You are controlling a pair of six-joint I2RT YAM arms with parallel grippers.
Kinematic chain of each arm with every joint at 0, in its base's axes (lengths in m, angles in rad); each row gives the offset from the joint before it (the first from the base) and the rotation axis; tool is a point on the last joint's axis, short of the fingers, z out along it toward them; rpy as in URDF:
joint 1: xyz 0 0 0.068 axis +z
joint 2: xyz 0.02 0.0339 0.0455 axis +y
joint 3: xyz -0.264 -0.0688 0 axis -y
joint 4: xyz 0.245 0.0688 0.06 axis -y
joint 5: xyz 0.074 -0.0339 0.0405 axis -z
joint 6: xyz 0.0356 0 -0.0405 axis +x
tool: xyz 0 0 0 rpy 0 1.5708 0
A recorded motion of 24 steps. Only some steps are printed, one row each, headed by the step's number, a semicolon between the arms.
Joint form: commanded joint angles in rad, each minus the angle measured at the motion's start. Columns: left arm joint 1, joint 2, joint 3, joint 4, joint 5, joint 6; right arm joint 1, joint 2, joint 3, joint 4, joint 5, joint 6.
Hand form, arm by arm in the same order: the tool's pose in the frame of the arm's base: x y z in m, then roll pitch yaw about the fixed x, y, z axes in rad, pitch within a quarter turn. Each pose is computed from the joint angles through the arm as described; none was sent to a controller.
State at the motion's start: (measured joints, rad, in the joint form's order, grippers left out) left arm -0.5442 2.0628 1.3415 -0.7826 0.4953 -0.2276; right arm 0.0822 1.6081 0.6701 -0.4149 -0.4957 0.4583
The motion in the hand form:
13: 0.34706 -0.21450 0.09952 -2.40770 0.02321 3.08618; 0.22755 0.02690 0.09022 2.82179 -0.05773 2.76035
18: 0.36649 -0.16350 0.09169 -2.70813 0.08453 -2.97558; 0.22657 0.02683 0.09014 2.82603 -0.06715 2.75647
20: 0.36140 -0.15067 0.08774 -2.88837 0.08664 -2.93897; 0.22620 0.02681 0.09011 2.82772 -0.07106 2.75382
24: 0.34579 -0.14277 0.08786 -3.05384 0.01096 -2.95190; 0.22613 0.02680 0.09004 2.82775 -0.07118 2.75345
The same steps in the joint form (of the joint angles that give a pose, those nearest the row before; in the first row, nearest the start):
13: 0.0427 0.0690 -0.0507 0.4421 0.1442 -0.3399; -0.0122 0.0431 -0.0481 -0.0343 0.1839 0.0168
18: 0.1526 0.0690 -0.0508 0.3605 -0.1740 -0.3616; -0.0122 0.0431 -0.0481 -0.0435 0.1839 0.0206
20: 0.1640 0.0690 -0.0507 0.2651 -0.3315 -0.3616; -0.0122 0.0431 -0.0481 -0.0469 0.1839 0.0233
24: 0.1591 0.0610 -0.0507 0.1019 -0.4276 -0.3487; -0.0122 0.0431 -0.0485 -0.0466 0.1839 0.0236

